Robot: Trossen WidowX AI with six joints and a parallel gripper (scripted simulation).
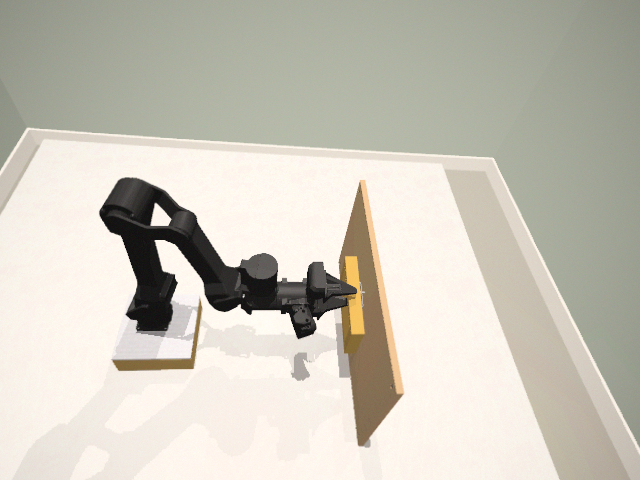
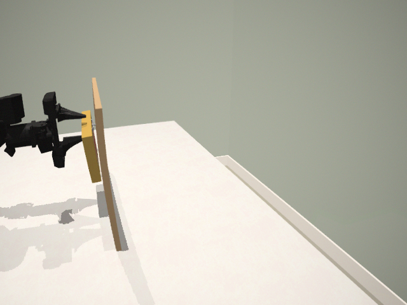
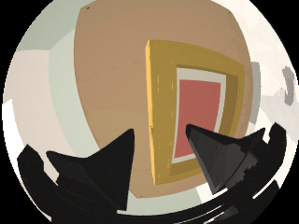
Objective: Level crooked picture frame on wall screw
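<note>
Now: gripper tip 5 cm above the yellow picture frame, 1 cm to the right of it and 1 cm short of it. Also, from my gripper tip: wall board 6 cm below, 2 cm ahead, 1 cm to the left.
</note>
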